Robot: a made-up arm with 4 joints.
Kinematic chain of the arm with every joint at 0, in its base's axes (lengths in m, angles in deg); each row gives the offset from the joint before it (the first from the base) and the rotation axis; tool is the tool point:
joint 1: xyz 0 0 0.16 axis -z
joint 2: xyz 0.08 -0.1 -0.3 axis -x
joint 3: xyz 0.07 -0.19 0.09 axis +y
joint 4: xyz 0.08 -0.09 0 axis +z
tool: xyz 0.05 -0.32 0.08
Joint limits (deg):
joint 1: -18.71..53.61
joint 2: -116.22..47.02
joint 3: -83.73..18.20
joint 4: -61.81..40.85
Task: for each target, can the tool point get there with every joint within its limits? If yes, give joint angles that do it. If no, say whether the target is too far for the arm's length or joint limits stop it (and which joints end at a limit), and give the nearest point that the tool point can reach.
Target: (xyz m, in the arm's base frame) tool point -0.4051 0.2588 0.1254
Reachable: no: joint limits stop it (at a limit: joint 1, joint 2, joint 4) | nearest point -0.3078 -0.1708 0.2774 | short by 0.466 m
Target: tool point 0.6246 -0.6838 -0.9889
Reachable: no: too far | nearest point 0.3954 -0.4329 -0.6302 | short by 0.494 m
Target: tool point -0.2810 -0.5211 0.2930
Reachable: yes | joints 40.12 20.31 -69.34 -0.05
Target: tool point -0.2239 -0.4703 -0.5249
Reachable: yes | joints 29.29 -55.61 -22.46 -40.86
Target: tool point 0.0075 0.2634 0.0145
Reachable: no: joint limits stop it (at a limit: joint 2, joint 3, joint 4) | nearest point 0.0053 0.1875 -0.5316 | short by 0.551 m
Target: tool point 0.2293 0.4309 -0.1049
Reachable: no: joint limits stop it (at a limit: joint 2, joint 3, joint 4) | nearest point 0.0881 0.1656 -0.5316 | short by 0.522 m
